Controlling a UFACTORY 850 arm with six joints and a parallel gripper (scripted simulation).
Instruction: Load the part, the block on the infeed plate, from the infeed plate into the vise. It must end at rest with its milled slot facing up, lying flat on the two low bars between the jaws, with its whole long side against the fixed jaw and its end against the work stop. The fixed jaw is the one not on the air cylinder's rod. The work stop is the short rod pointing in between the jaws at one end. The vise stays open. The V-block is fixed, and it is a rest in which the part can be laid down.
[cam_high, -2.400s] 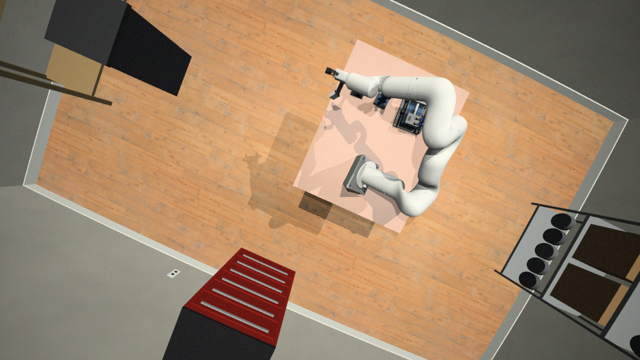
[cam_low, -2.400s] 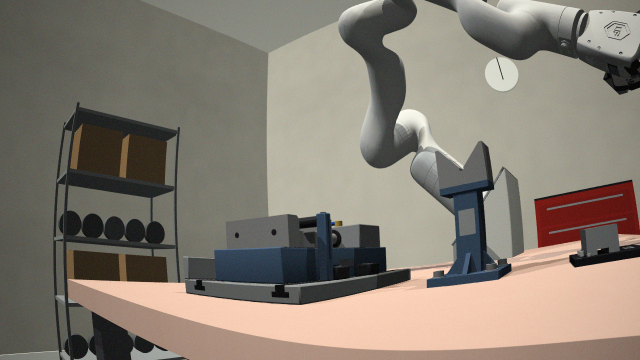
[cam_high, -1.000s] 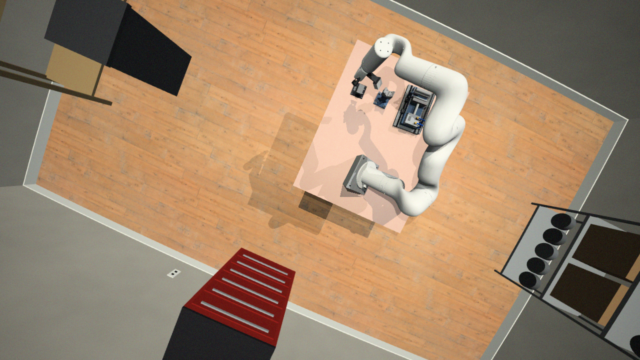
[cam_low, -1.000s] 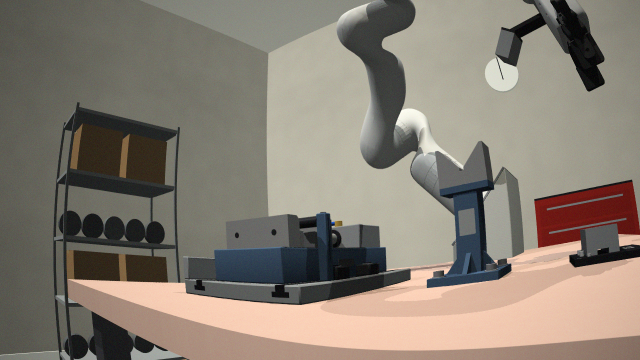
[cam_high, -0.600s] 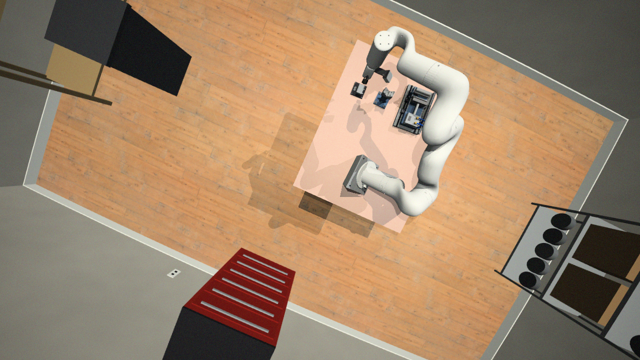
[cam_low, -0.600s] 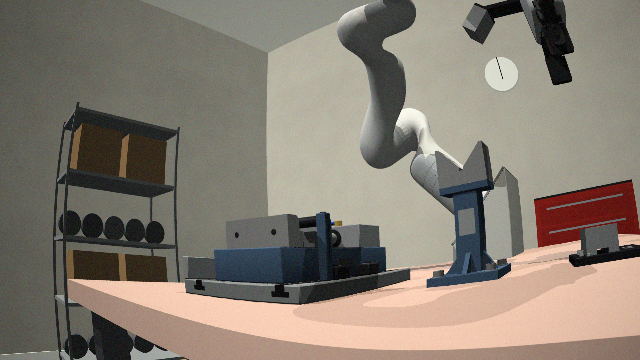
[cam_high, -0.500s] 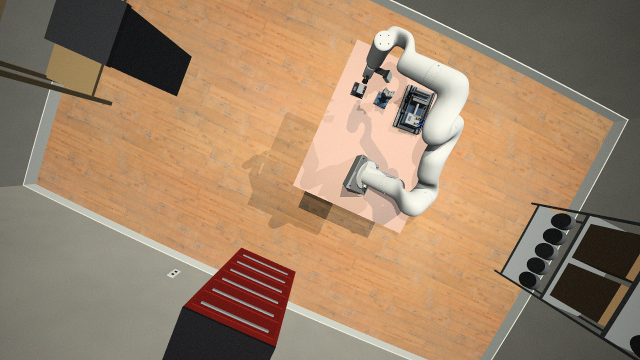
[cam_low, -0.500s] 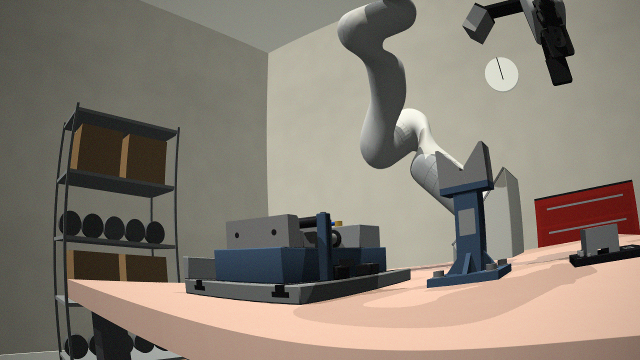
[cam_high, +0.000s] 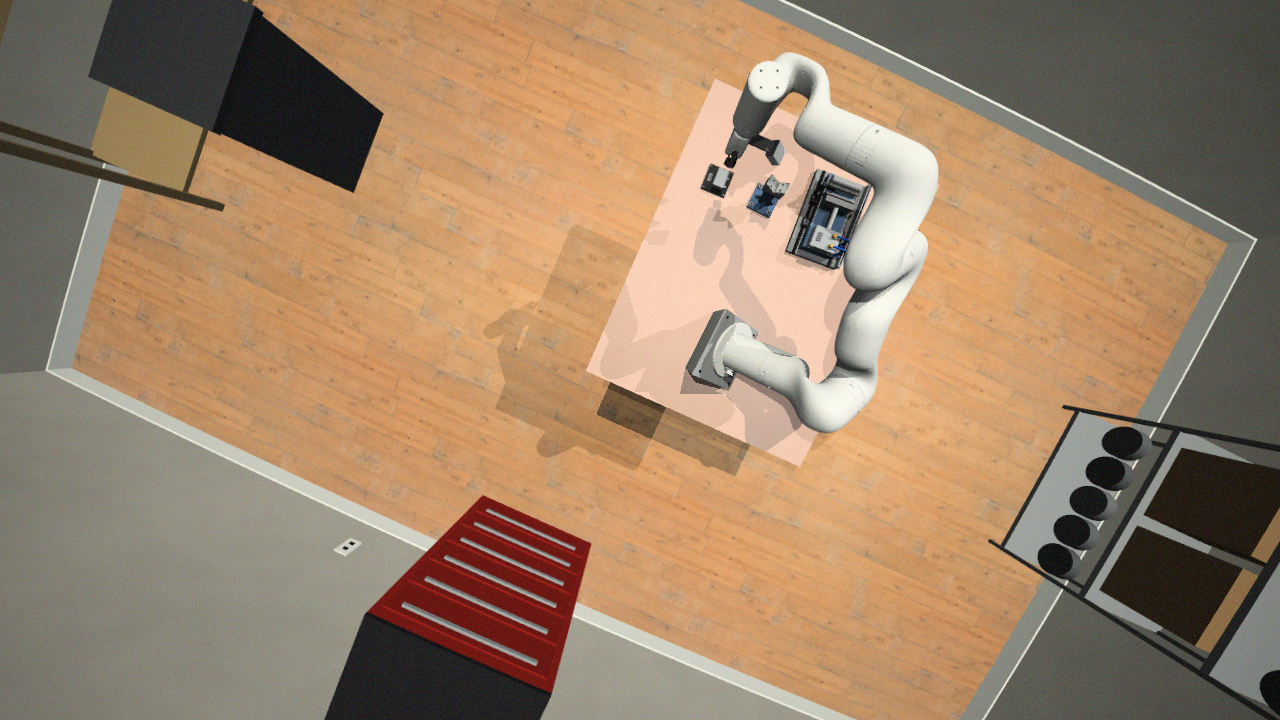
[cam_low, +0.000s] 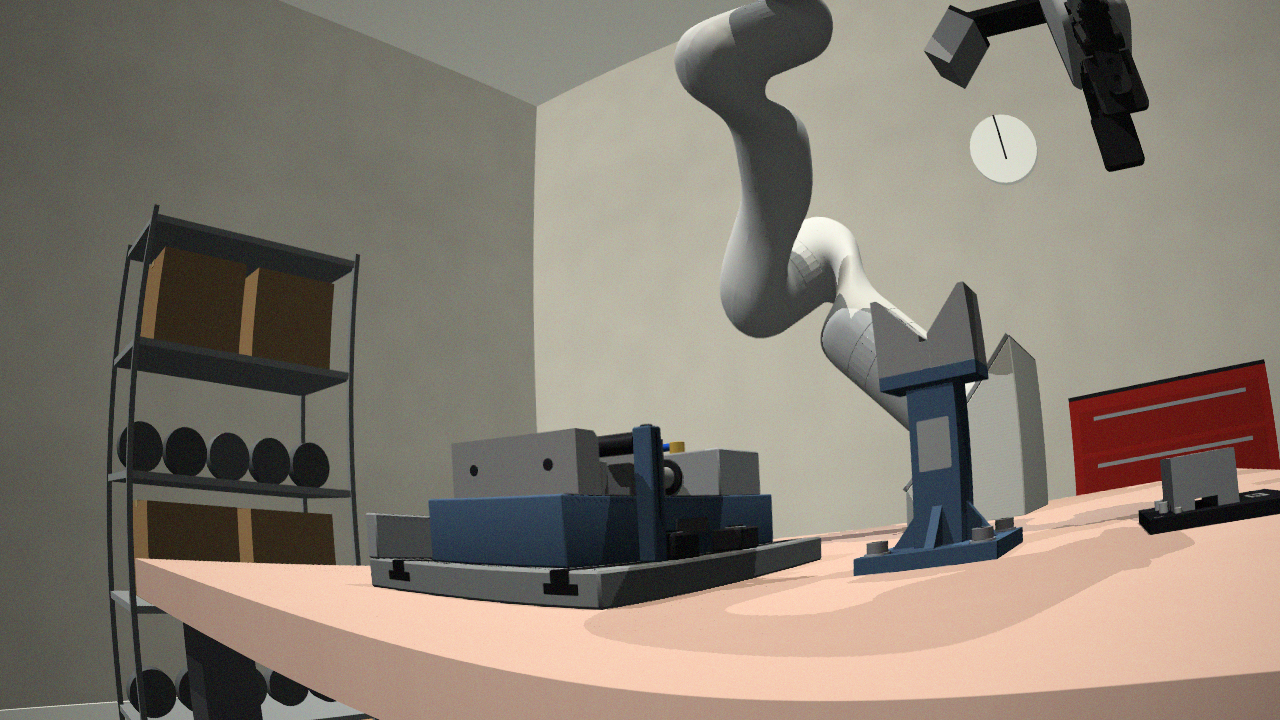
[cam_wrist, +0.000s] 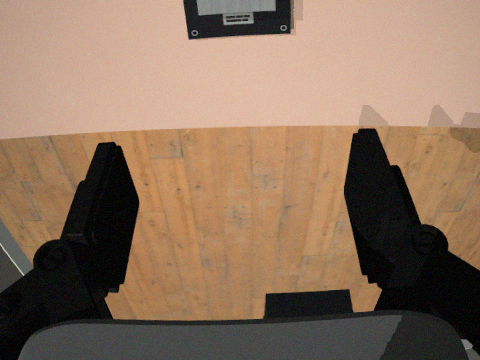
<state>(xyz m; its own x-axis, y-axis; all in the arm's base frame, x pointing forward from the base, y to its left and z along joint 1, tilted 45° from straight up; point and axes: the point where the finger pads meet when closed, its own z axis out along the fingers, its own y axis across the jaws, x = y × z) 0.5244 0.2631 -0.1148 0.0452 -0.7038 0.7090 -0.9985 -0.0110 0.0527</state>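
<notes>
My gripper is now 23 cm above the part. The rest, counted from my hand: cylinder rod 2 cm ahead, 39 cm to the right, 17 cm below; black infeed plate 1 cm to the left, 24 cm below; work stop rod 10 cm ahead, 34 cm to the right, 16 cm below.
</notes>
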